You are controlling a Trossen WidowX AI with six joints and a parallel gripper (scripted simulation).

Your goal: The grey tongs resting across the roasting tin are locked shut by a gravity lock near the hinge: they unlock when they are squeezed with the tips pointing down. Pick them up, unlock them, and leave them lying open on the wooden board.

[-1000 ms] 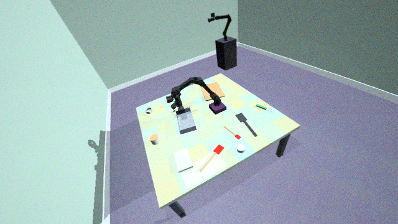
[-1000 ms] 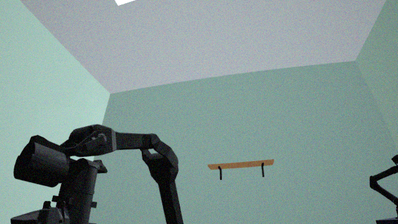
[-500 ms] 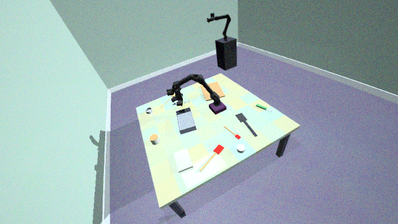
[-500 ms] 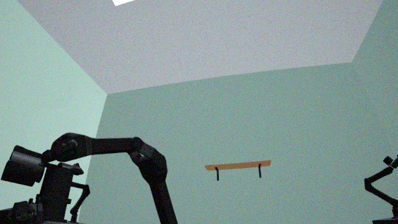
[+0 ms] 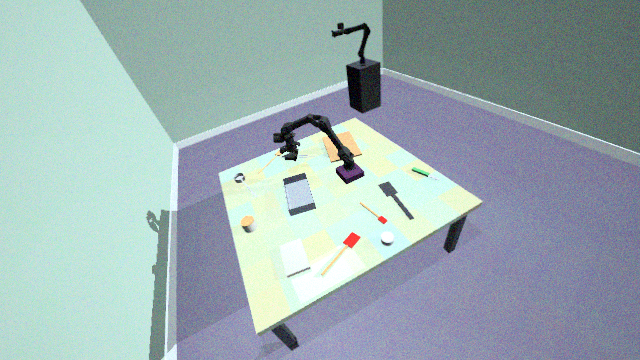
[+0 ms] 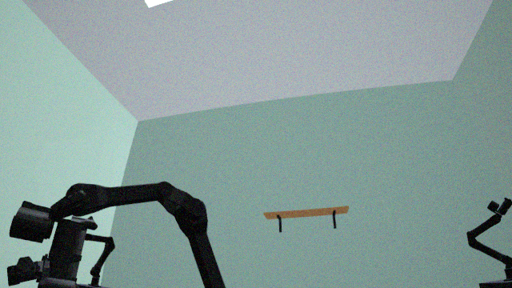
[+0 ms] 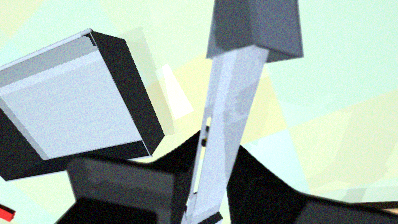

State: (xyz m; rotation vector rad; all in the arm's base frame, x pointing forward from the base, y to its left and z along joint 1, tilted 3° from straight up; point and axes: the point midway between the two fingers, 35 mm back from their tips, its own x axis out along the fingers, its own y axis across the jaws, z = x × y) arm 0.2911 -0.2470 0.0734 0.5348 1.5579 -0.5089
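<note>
Right now my gripper tip is 400 mm past the wooden board, 80 mm to the left of it and 100 mm above it. Also, from my gripper tip: grey roasting tin 100 mm ahead, 230 mm to the left, 80 mm below; then cup 450 mm ahead, 300 mm to the left, 70 mm below; then red-tipped tool 200 mm behind, 650 mm to the left, 100 mm below.
</note>
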